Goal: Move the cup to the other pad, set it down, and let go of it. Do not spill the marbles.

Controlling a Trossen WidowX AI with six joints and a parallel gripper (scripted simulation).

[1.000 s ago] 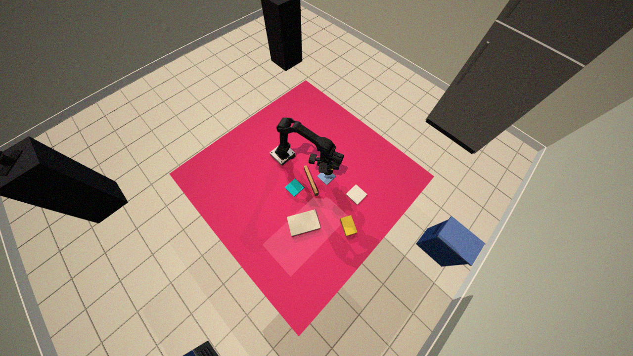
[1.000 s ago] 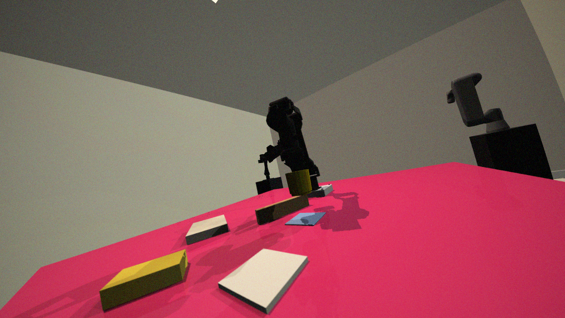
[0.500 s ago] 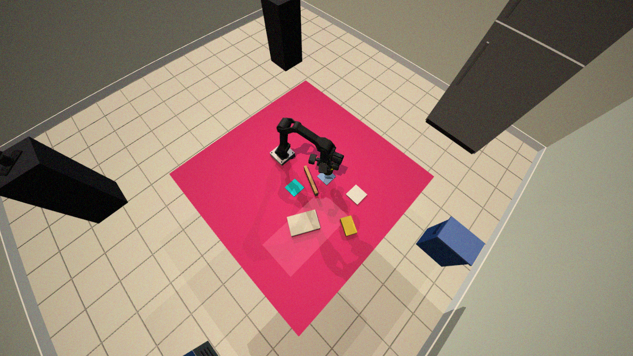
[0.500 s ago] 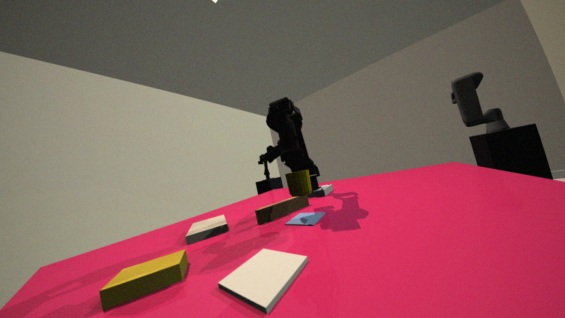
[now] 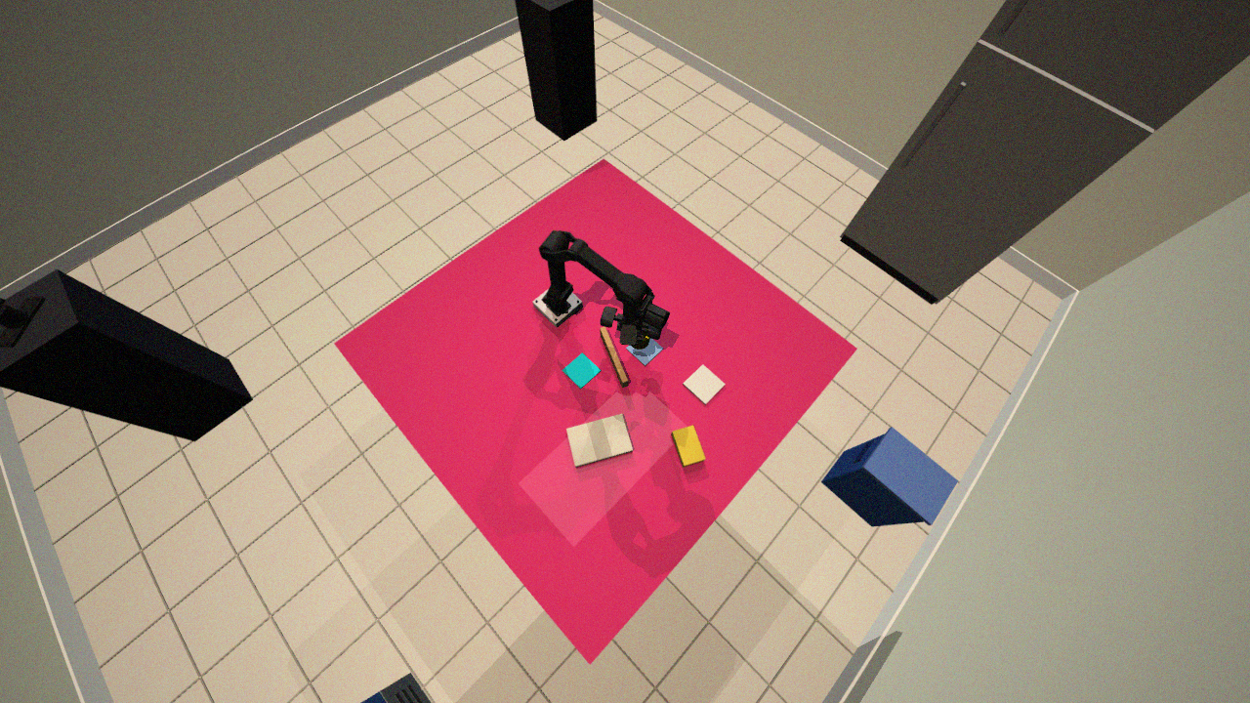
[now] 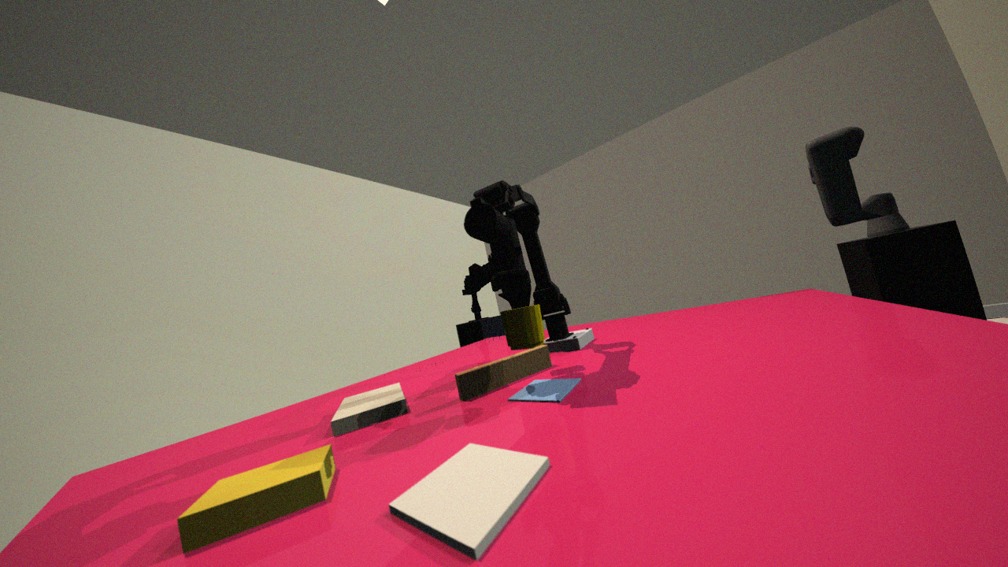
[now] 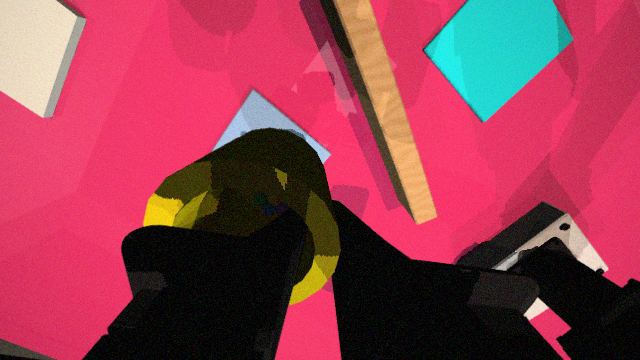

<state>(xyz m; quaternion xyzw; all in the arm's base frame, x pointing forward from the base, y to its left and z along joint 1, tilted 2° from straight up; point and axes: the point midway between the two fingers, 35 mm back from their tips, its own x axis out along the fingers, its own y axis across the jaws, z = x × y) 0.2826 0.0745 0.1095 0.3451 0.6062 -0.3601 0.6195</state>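
The cyan pad is 6 cm behind my gripper tip, 17 cm to the right of it and 11 cm below it. The rest, counted from my gripper tip: wooden bar: 1 cm behind, 7 cm to the right, 9 cm below; then light blue pad: 4 cm ahead, 4 cm to the left, 11 cm below; then yellow cup: 2 cm ahead, 1 cm to the left.
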